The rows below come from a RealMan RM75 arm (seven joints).
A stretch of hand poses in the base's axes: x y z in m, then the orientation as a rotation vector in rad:
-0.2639 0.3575 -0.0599 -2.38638 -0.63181 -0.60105
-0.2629 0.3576 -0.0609 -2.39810 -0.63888 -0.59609
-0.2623 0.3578 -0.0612 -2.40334 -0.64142 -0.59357
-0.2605 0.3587 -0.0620 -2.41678 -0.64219 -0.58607
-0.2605 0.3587 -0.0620 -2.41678 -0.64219 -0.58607
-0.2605 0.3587 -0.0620 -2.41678 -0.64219 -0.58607
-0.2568 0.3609 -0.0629 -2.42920 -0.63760 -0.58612
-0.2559 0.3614 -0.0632 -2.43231 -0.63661 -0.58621
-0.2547 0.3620 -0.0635 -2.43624 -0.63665 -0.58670
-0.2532 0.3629 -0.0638 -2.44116 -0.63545 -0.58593
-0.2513 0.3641 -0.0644 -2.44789 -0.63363 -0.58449
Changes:
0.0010 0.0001 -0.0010 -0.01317 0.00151 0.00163
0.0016 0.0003 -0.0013 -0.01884 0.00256 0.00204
0.0034 0.0012 -0.0021 -0.03139 0.00751 -0.00023
0.0034 0.0012 -0.0021 -0.03139 0.00751 -0.00023
0.0034 0.0012 -0.0021 -0.03139 0.00751 -0.00023
0.0071 0.0034 -0.0030 -0.04106 0.00850 -0.00747
0.0080 0.0039 -0.0033 -0.04355 0.00864 -0.00920
0.0092 0.0045 -0.0036 -0.04713 0.00821 -0.01068
0.0107 0.0054 -0.0039 -0.05119 0.00899 -0.01295
0.0126 0.0066 -0.0045 -0.05670 0.01036 -0.01606

